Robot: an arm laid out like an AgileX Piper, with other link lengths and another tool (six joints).
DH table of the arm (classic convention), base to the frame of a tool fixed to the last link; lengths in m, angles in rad. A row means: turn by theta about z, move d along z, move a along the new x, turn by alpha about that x. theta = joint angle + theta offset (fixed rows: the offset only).
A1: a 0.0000; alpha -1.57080; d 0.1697; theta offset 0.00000
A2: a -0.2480; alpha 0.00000; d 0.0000; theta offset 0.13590
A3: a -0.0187; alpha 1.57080; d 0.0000; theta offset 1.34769
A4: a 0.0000; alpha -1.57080; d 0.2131; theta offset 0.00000
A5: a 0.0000; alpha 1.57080; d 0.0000; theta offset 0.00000
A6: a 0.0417; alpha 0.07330; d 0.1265; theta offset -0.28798
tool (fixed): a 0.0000; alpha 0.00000; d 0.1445; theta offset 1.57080
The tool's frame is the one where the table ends.
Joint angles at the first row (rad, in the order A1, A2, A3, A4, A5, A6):
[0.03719, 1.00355, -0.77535, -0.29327, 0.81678, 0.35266]
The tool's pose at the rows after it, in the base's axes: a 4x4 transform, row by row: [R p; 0 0 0 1], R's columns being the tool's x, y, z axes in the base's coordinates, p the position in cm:
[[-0.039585 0.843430 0.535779 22.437], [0.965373 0.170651 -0.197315 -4.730], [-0.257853 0.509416 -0.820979 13.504], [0 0 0 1]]
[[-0.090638 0.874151 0.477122 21.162], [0.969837 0.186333 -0.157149 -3.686], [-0.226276 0.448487 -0.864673 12.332], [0 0 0 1]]
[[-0.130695 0.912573 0.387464 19.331], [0.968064 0.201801 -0.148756 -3.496], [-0.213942 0.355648 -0.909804 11.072], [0 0 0 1]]
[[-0.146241 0.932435 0.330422 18.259], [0.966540 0.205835 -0.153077 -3.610], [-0.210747 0.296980 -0.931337 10.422], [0 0 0 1]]
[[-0.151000 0.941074 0.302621 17.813], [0.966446 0.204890 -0.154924 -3.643], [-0.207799 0.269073 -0.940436 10.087], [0 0 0 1]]
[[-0.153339 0.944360 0.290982 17.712], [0.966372 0.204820 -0.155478 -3.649], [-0.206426 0.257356 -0.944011 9.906], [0 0 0 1]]
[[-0.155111 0.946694 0.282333 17.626], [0.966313 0.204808 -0.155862 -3.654], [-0.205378 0.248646 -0.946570 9.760], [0 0 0 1]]
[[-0.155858 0.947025 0.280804 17.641], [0.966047 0.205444 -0.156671 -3.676], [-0.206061 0.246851 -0.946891 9.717], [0 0 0 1]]
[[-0.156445 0.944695 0.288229 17.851], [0.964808 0.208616 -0.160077 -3.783], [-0.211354 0.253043 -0.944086 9.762], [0 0 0 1]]
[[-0.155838 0.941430 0.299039 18.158], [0.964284 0.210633 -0.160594 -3.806], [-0.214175 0.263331 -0.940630 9.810], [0 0 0 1]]
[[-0.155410 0.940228 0.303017 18.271], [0.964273 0.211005 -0.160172 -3.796], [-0.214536 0.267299 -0.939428 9.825], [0 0 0 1]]
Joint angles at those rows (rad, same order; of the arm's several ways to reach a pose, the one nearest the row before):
[0.03722, 1.02730, -0.77533, -0.19450, 0.85444, 0.27550]
[0.03722, 1.05057, -0.77536, -0.13201, 0.89981, 0.21523]
[0.03717, 1.08883, -0.77709, -0.11146, 0.96448, 0.18242]
[0.03717, 1.11659, -0.77935, -0.11147, 1.00108, 0.17563]
[0.03719, 1.13375, -0.78050, -0.11147, 1.01465, 0.17565]
[0.03721, 1.14514, -0.78159, -0.11148, 1.01669, 0.17566]
[0.03717, 1.15325, -0.78157, -0.11147, 1.01770, 0.17563]
[0.03721, 1.15622, -0.78161, -0.11247, 1.01648, 0.17567]
[0.03718, 1.15622, -0.78160, -0.11746, 1.00911, 0.17564]
[0.03717, 1.15623, -0.78160, -0.11944, 0.99791, 0.17563]
[0.03718, 1.15623, -0.78157, -0.11945, 0.99370, 0.17564]

